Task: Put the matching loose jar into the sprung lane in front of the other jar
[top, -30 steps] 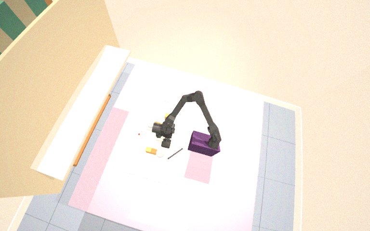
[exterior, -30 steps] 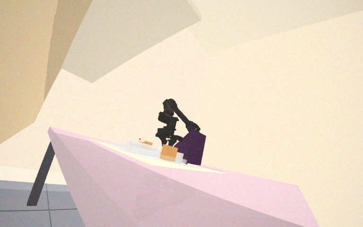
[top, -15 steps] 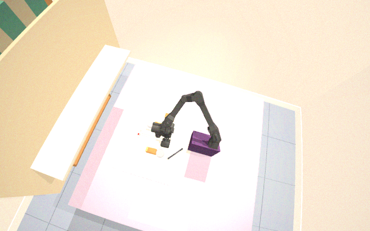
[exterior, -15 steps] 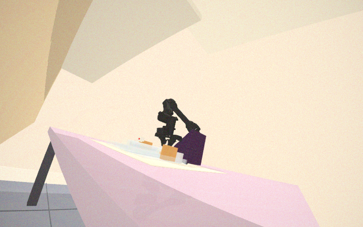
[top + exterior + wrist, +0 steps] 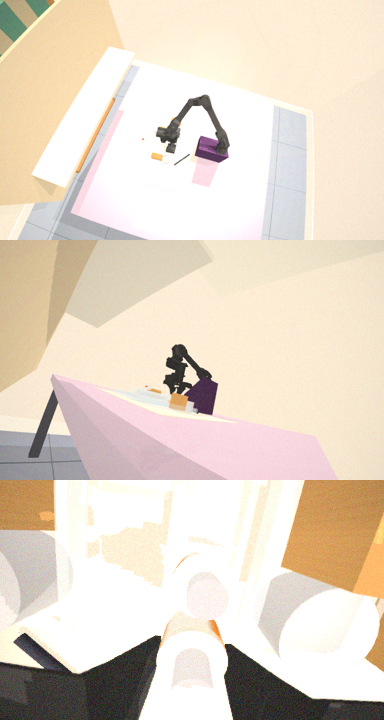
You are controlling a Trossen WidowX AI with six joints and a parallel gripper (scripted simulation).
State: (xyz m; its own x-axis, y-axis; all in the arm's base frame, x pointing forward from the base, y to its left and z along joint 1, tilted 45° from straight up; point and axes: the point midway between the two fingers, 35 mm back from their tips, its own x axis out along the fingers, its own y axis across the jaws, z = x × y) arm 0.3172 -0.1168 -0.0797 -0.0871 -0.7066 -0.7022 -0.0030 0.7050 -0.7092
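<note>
Right now the thin dark rod is 100 mm to the left of my gripper tip, 90 mm behind it and 40 mm below it. The rest, counted from my gripper tip: small red dot 220 mm ahead, 30 mm to the left, 20 mm above.
</note>
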